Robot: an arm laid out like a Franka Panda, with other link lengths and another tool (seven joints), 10 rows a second.
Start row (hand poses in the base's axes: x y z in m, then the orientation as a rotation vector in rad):
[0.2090, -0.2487, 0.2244, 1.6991, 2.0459, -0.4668]
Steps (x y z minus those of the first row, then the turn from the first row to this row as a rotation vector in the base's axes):
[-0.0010, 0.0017, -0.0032, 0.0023, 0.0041, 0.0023]
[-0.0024, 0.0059, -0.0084, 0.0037, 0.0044, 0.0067]
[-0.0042, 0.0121, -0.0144, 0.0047, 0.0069, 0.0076]
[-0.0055, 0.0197, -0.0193, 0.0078, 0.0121, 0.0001]
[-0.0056, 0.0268, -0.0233, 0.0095, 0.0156, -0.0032]
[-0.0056, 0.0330, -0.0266, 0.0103, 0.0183, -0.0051]
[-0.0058, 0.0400, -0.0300, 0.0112, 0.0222, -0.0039]
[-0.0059, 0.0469, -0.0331, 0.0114, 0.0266, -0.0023]
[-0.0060, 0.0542, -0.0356, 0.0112, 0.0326, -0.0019]
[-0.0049, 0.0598, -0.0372, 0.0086, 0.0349, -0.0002]
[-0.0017, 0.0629, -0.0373, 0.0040, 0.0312, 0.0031]
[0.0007, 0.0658, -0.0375, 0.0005, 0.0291, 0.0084]
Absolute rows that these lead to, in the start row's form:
[0.2080, -0.2470, 0.2212, 1.6983, 2.0518, -0.4677]
[0.2066, -0.2428, 0.2160, 1.6943, 2.0562, -0.4653]
[0.2048, -0.2366, 0.2100, 1.6941, 2.0592, -0.4664]
[0.2035, -0.2290, 0.2051, 1.7047, 2.0589, -0.4708]
[0.2034, -0.2219, 0.2011, 1.7097, 2.0598, -0.4735]
[0.2034, -0.2157, 0.1978, 1.7125, 2.0607, -0.4759]
[0.2032, -0.2087, 0.1944, 1.7120, 2.0649, -0.4784]
[0.2031, -0.2018, 0.1913, 1.7108, 2.0693, -0.4818]
[0.2030, -0.1945, 0.1888, 1.7108, 2.0737, -0.4876]
[0.2041, -0.1889, 0.1872, 1.7076, 2.0751, -0.4917]
[0.2073, -0.1858, 0.1871, 1.7009, 2.0724, -0.4915]
[0.2097, -0.1829, 0.1869, 1.6928, 2.0730, -0.4911]

